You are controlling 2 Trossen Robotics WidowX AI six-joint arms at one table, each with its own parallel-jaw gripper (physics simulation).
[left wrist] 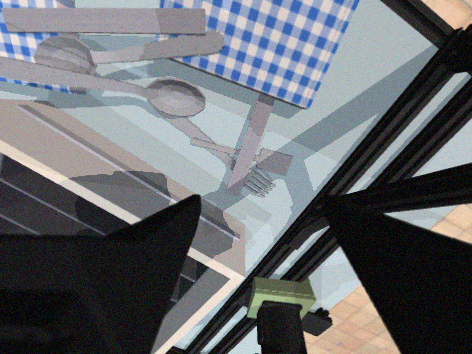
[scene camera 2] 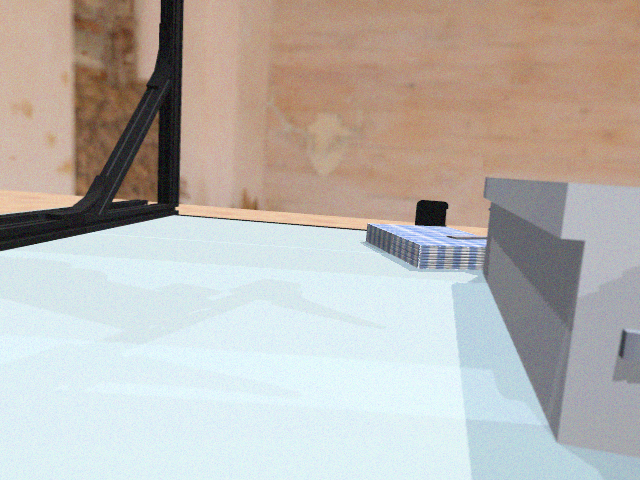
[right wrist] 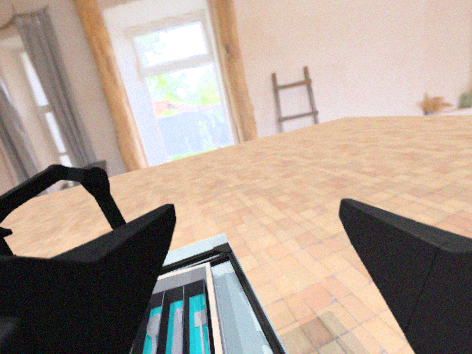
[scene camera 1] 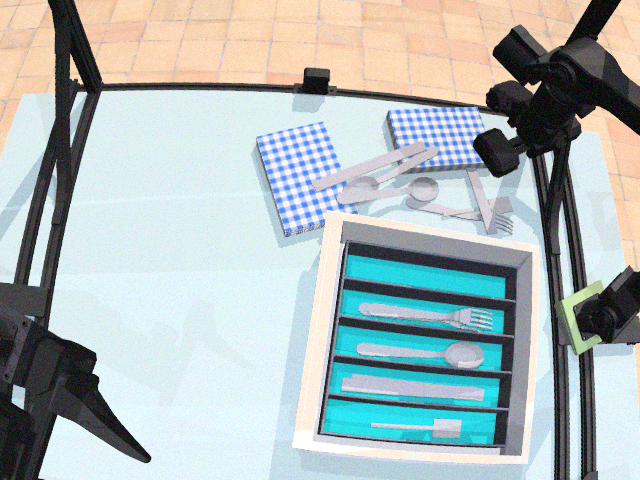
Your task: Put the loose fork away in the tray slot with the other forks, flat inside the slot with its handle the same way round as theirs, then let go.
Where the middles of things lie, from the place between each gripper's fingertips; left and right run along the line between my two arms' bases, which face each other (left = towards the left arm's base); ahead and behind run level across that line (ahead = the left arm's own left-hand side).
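Relative to the cutlery tray [scene camera 1: 371,273], my right hand is 330 mm to the right of it, 180 mm past it and 420 mm above it.
Relative to the same cutlery tray, my left hand is 15 cm to the left of it, 25 cm short of it and 11 cm above it. By its middle, the cutlery tray is nearer to my left hand than to my right hand.
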